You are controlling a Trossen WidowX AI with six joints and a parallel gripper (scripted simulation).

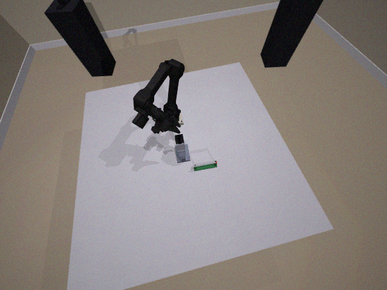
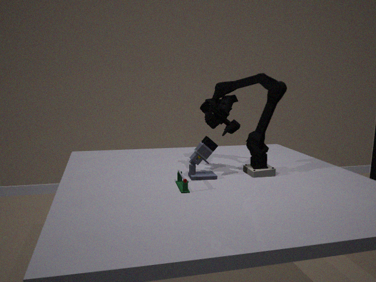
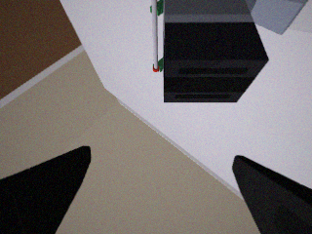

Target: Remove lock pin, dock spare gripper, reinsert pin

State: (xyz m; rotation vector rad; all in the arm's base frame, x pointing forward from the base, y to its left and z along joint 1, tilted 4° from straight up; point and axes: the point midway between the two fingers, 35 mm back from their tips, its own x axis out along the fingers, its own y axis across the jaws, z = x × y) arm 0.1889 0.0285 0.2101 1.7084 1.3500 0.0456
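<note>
Now: gripper tip 140 mm short of the green cradle, 130 mm to the right of it and 190 mm above it. Also, from my gripper tip: spare gripper (40 mm ahead, 10 mm to the right, 90 mm below); grey mount (60 mm ahead, 160 mm below).
</note>
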